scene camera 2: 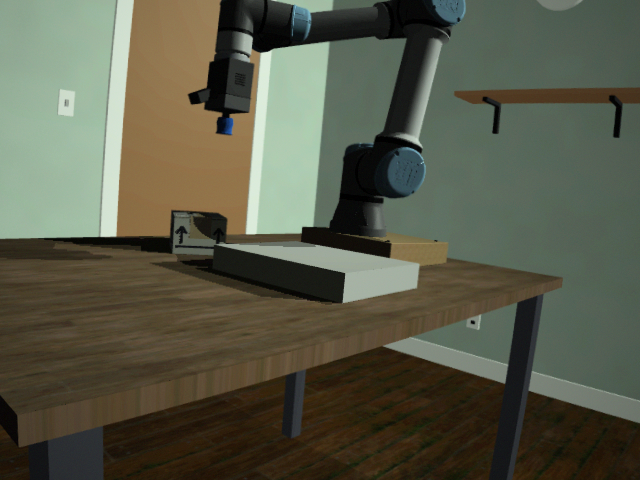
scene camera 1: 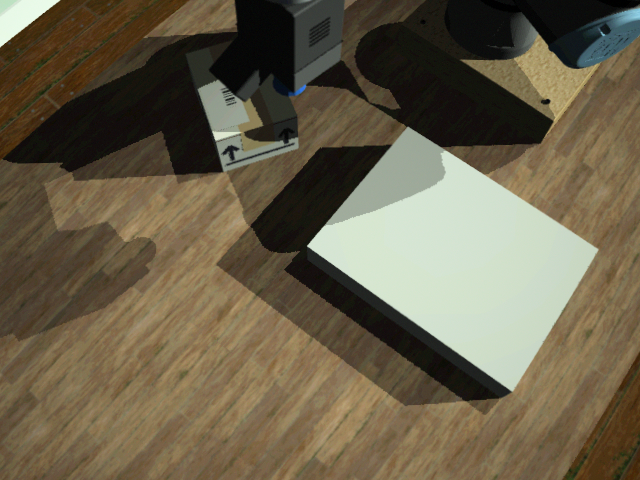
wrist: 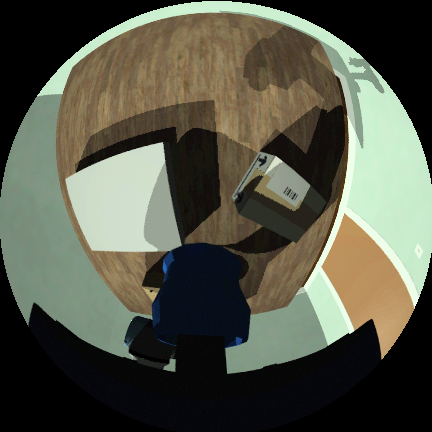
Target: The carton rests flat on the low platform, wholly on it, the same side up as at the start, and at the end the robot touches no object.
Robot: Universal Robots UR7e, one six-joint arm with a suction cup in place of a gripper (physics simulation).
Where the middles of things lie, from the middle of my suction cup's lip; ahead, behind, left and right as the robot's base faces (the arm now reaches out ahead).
The carton (scene camera 1: 266, 125) lies 240 mm below my suction cup, 160 mm to the right of it and 40 mm behind it. Round my suction cup: low white platform (scene camera 1: 479, 275): 260 mm below, 220 mm to the left, 90 mm behind.
